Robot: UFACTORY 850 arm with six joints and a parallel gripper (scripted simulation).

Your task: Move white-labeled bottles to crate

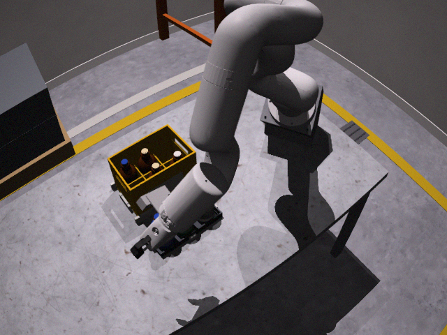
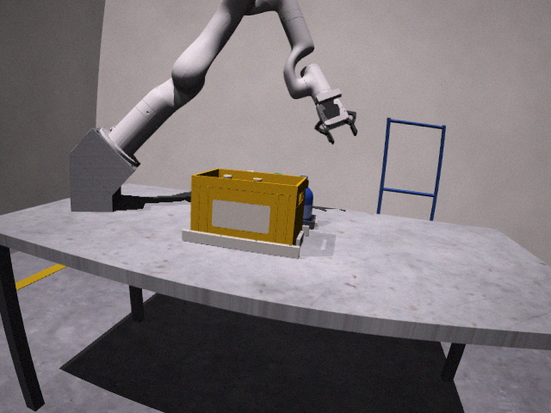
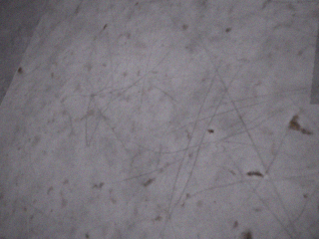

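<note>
The white-labeled bottle lies 26 cm behind my hand, 20 cm to the right of it and 22 cm below it. Round my hand: crate (16 cm behind, 41 cm to the right, 22 cm below); green bottle (17 cm behind, 19 cm to the right, 22 cm below); blue bottle (9 cm behind, 17 cm to the right, 22 cm below).
</note>
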